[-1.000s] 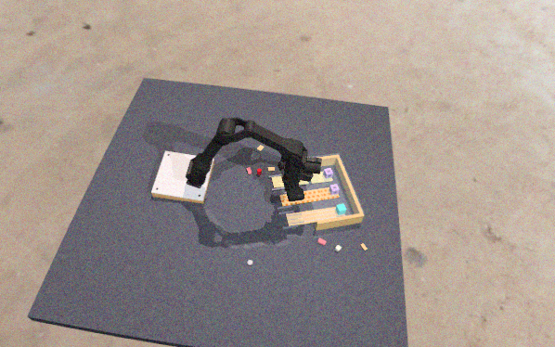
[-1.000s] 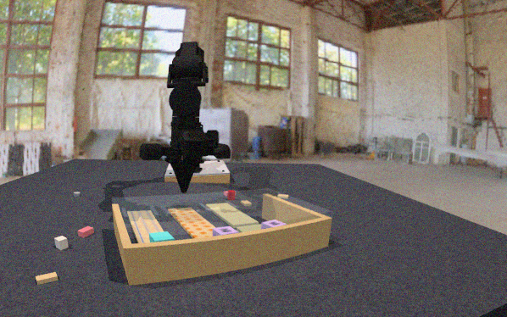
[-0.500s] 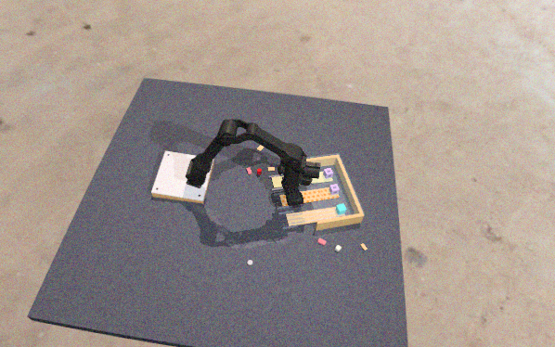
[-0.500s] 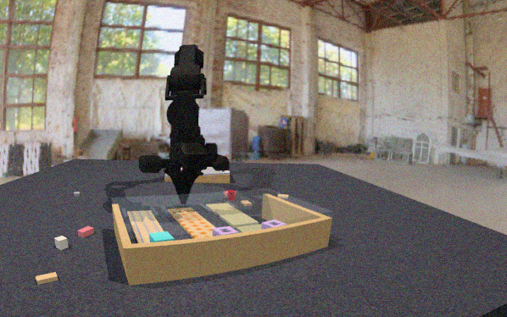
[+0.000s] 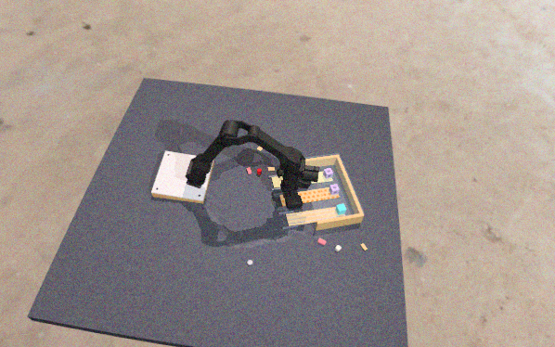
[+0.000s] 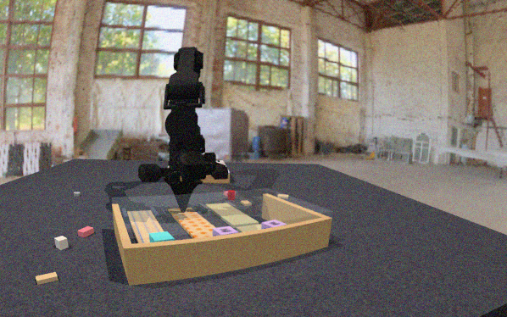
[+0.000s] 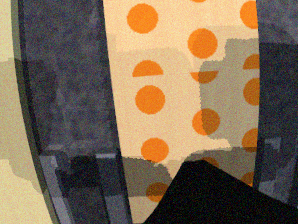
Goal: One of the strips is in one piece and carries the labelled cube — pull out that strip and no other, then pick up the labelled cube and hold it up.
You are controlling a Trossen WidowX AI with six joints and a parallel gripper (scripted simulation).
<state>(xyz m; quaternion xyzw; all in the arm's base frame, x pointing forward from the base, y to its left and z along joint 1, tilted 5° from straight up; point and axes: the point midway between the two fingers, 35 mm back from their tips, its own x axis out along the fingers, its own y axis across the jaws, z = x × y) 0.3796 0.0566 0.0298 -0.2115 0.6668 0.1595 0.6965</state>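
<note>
Right now my gripper tip is 80 mm short of the dotted strip and 50 mm to the right of it. Round my gripper tip: red piece: 160 mm behind, 90 mm to the left; white cube: 250 mm ahead, 160 mm to the right.
</note>
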